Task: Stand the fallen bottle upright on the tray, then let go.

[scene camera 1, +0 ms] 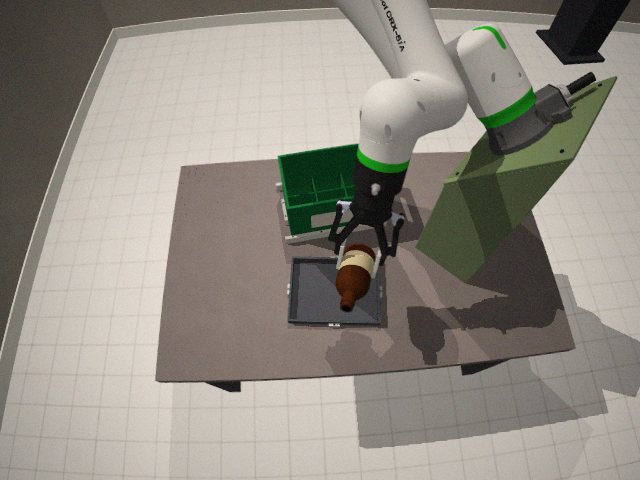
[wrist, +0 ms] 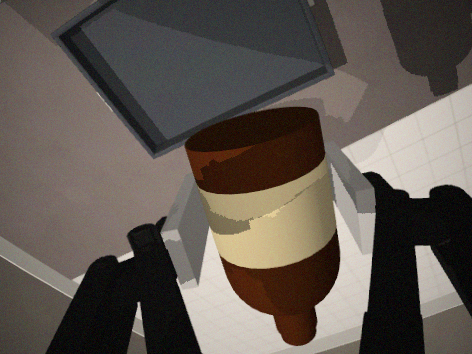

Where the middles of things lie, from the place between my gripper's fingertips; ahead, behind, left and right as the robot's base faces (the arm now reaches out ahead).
Labels:
I see the brown bottle (scene camera 1: 353, 280) 3 cm to the left of my hand, 2 cm above it and 1 cm ahead of it.

